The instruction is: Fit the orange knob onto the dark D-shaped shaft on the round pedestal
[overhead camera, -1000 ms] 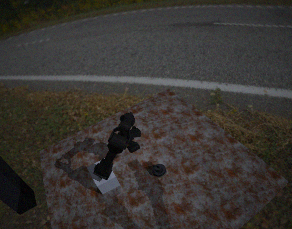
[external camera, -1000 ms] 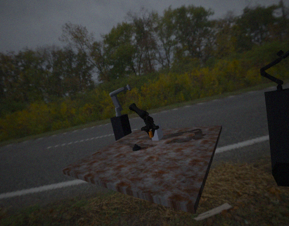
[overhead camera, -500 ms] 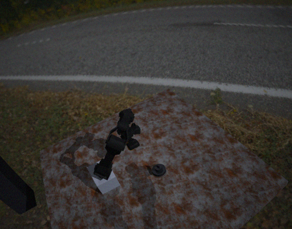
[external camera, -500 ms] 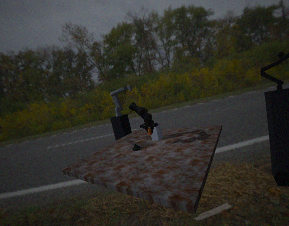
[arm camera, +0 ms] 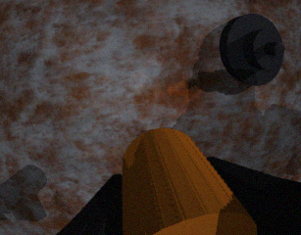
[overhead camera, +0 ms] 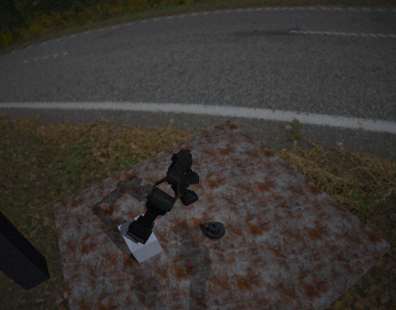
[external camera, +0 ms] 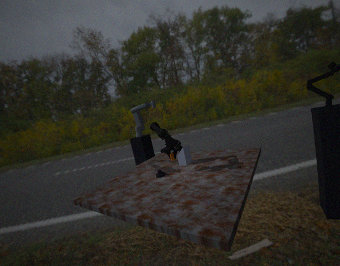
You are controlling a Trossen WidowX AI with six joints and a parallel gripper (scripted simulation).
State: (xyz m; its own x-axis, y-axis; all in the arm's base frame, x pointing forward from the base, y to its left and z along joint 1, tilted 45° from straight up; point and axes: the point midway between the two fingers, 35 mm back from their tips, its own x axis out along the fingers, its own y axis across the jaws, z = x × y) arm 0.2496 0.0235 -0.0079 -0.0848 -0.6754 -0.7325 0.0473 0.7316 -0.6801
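My gripper tip is now 5 cm short of the dark round pedestal, 14 cm to the left of it and 10 cm above it. Also, from my gripper tip: orange knob: 2 cm above.
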